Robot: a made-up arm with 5 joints. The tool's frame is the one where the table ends. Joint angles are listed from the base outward.
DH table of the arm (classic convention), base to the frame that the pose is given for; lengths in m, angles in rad. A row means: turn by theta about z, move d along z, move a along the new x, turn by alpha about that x. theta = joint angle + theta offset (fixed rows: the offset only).
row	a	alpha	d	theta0
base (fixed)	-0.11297	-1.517	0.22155	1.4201
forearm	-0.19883	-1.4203	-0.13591	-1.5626
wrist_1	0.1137	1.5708	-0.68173	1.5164
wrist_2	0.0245	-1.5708	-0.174	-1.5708
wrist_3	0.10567	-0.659	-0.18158	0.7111
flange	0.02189	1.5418	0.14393	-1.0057
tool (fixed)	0	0	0.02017	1.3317
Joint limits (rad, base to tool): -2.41..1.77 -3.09..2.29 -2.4..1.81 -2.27..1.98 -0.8..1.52
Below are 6 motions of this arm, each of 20 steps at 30 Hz.
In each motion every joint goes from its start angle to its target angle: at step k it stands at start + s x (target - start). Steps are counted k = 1, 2, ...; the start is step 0. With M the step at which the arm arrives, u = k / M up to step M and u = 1 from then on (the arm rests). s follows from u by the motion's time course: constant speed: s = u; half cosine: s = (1 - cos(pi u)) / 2; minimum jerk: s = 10 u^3 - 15 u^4 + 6 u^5.
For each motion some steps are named. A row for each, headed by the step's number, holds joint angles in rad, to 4 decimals.
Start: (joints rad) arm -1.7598 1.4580 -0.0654 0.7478 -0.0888
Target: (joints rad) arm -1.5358 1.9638 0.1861 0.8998 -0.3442
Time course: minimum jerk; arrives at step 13
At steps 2, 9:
2: -1.7534 1.4724 -0.0582 0.7521 -0.0961
9: -1.5746 1.8761 0.1425 0.8734 -0.2999

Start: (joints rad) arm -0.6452 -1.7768 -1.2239 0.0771 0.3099
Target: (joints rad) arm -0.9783 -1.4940 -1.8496 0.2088 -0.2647
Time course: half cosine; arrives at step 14
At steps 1, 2, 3, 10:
1: -0.6494 -1.7733 -1.2317 0.0788 0.3027
2: -0.6617 -1.7628 -1.2549 0.0836 0.2814
3: -0.6815 -1.7460 -1.2922 0.0915 0.2472
10: -0.9156 -1.5472 -1.7318 0.1840 -0.1565

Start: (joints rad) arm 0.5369 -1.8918 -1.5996 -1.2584 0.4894
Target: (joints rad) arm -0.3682 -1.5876 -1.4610 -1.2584 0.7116
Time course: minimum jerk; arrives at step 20
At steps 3, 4, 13, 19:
3: 0.5128 -1.8837 -1.5959 -1.2584 0.4953
4: 0.4845 -1.8742 -1.5916 -1.2584 0.5023
13: -0.1553 -1.6591 -1.4936 -1.2584 0.6593
19: -0.3672 -1.5880 -1.4612 -1.2584 0.7113

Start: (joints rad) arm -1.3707 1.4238 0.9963 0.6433 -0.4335
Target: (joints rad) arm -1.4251 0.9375 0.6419 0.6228 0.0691
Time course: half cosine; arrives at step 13
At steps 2, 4, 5, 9, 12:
2: -1.3738 1.3959 0.9760 0.6421 -0.4047
4: -1.3824 1.3188 0.9198 0.6389 -0.3250
5: -1.3883 1.2669 0.8819 0.6367 -0.2713
9: -1.4134 1.0425 0.7184 0.6272 -0.0394
12: -1.4243 0.9446 0.6470 0.6231 0.0618

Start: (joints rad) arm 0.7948 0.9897 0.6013 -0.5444 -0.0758
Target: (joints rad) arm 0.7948 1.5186 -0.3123 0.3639 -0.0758
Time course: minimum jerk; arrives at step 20
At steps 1, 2, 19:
1: 0.7948 0.9903 0.6002 -0.5433 -0.0758
2: 0.7948 0.9942 0.5935 -0.5366 -0.0758
19: 0.7948 1.5180 -0.3112 0.3628 -0.0758

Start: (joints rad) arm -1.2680 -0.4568 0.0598 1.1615 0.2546
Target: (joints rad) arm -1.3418 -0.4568 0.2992 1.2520 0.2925
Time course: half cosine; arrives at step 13
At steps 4, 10, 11, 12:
4: -1.2839 -0.4568 0.1115 1.1810 0.2628
10: -1.3325 -0.4568 0.2691 1.2406 0.2877
11: -1.3376 -0.4568 0.2855 1.2468 0.2903
12: -1.3407 -0.4568 0.2957 1.2507 0.2919

